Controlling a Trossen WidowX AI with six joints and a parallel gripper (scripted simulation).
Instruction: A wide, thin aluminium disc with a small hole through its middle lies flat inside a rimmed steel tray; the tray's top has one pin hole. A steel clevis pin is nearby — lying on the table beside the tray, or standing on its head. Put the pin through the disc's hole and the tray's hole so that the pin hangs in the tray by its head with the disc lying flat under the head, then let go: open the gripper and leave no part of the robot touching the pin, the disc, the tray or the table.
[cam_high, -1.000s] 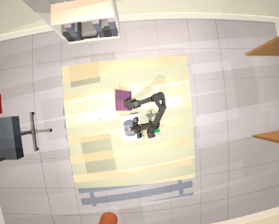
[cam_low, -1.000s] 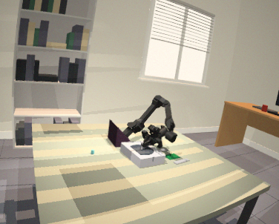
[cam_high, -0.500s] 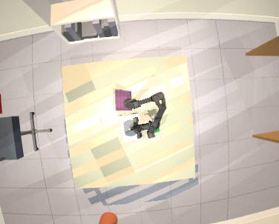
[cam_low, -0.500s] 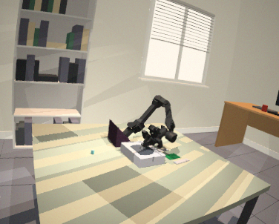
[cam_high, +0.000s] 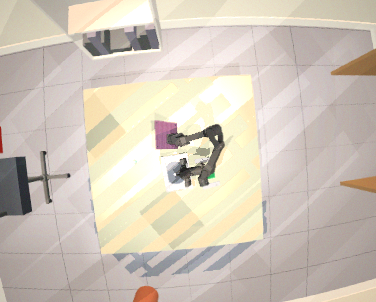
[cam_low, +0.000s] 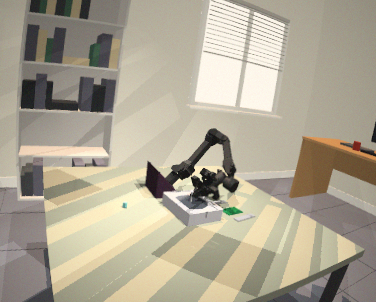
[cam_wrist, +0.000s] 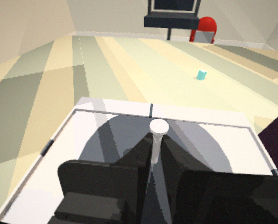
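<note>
Right now the steel clevis pin is 10 mm to the left of my gripper tip and 10 mm below it. The rest, counted from my gripper tip: green flat square 240 mm to the left, 90 mm below, 10 mm ahead; rimmed tray 40 mm below, 10 mm to the left; grey aluminium disc 30 mm below, 10 mm to the left.
</note>
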